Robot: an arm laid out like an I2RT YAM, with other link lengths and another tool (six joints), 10 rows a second.
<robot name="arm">
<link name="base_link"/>
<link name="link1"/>
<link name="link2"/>
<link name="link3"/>
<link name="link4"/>
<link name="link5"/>
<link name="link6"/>
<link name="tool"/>
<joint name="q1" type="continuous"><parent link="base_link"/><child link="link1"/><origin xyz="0 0 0.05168" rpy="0 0 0"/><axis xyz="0 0 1"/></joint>
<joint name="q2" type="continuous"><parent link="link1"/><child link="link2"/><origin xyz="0.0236 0.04 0.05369" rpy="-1.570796 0 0"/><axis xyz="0 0 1"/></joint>
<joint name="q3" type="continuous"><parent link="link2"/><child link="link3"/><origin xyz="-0.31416 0 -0.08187" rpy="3.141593 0 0"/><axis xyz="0 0 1"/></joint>
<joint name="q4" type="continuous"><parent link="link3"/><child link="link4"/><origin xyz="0.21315 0.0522 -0.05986" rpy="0 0 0"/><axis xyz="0 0 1"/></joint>
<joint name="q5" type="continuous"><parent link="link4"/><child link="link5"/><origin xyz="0.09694 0.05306 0.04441" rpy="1.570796 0 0"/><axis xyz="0 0 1"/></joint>
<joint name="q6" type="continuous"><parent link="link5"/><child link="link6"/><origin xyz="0.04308 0 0.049" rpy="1.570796 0 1.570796"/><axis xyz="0 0 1"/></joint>
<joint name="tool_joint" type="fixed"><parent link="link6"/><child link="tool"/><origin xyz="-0.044 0.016 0.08" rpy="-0.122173 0 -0.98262"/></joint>
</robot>
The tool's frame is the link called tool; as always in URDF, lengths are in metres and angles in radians. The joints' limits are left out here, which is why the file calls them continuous.
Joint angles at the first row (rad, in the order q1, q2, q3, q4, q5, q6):
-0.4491, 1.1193, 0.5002, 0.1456, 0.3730, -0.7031
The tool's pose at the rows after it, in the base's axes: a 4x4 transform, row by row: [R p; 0 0 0 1], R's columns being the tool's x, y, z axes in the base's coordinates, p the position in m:
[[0.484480, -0.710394, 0.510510, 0.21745], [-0.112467, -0.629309, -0.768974, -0.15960], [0.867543, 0.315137, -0.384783, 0.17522], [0, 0, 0, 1]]
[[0.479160, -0.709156, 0.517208, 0.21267], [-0.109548, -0.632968, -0.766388, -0.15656], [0.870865, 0.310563, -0.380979, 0.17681], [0, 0, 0, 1]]
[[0.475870, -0.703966, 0.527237, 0.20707], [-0.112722, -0.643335, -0.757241, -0.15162], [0.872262, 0.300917, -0.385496, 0.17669], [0, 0, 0, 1]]
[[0.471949, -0.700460, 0.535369, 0.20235], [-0.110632, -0.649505, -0.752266, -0.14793], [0.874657, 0.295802, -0.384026, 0.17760], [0, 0, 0, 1]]
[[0.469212, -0.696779, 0.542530, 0.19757], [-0.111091, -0.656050, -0.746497, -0.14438], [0.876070, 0.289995, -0.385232, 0.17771], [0, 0, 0, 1]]
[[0.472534, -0.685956, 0.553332, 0.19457], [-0.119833, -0.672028, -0.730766, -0.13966], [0.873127, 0.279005, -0.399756, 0.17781], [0, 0, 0, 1]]
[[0.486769, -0.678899, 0.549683, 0.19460], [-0.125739, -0.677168, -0.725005, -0.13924], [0.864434, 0.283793, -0.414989, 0.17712], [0, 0, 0, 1]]
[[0.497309, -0.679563, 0.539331, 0.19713], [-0.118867, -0.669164, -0.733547, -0.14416], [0.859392, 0.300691, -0.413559, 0.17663], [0, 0, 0, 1]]
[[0.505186, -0.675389, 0.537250, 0.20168], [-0.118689, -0.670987, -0.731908, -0.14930], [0.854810, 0.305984, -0.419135, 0.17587], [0, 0, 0, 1]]
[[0.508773, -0.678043, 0.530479, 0.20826], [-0.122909, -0.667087, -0.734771, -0.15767], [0.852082, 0.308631, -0.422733, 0.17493], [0, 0, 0, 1]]
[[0.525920, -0.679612, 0.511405, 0.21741], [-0.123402, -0.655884, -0.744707, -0.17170], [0.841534, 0.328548, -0.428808, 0.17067], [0, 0, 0, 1]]
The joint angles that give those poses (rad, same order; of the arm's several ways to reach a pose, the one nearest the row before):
-0.4497, 1.0961, 0.4941, 0.1346, 0.3687, -0.7056
-0.4501, 1.0659, 0.4880, 0.1169, 0.3624, -0.7059
-0.4497, 1.0319, 0.4804, 0.0890, 0.3485, -0.7005
-0.4487, 1.0011, 0.4752, 0.0674, 0.3404, -0.6999
-0.4494, 0.9723, 0.4698, 0.0451, 0.3305, -0.6981
-0.4491, 0.9522, 0.4775, 0.0054, 0.3098, -0.6904
-0.4496, 0.9598, 0.4907, -0.0181, 0.3054, -0.6914
-0.4575, 0.9849, 0.4951, 0.0008, 0.3121, -0.7072
-0.4735, 1.0199, 0.5040, 0.0220, 0.2974, -0.7190
-0.4959, 1.0694, 0.5149, 0.0581, 0.2839, -0.7282
-0.5239, 1.1495, 0.5297, 0.1142, 0.2791, -0.7514

